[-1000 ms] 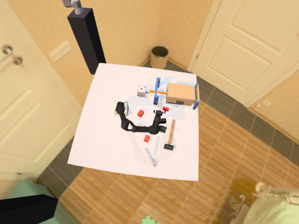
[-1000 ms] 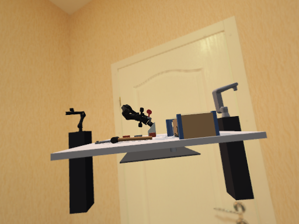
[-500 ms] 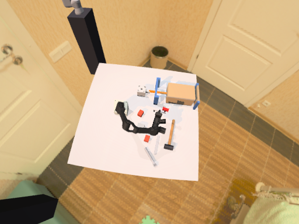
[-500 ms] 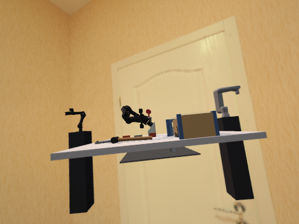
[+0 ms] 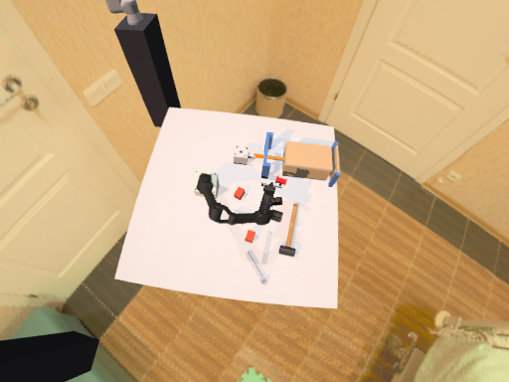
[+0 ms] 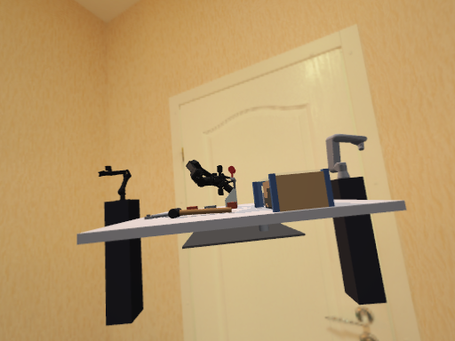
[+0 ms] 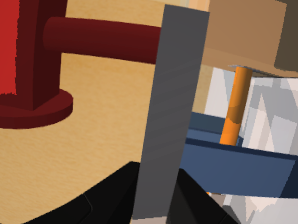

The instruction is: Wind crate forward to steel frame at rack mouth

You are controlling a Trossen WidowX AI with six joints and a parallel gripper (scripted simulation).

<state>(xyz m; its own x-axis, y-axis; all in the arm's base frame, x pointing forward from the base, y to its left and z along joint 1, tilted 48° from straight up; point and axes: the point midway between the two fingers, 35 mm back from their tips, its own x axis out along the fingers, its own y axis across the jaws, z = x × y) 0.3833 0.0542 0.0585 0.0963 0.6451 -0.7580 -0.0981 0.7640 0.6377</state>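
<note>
The red knob is 5 cm ahead of my gripper tip, 4 cm above it and 1 cm to the right of it. Round my gripper tip: grey block: 18 cm to the right, 17 cm below, 15 cm behind; then winch handle: 1 cm ahead, 1 cm above; then blue frame: 25 cm to the left, 8 cm below, 7 cm behind.
</note>
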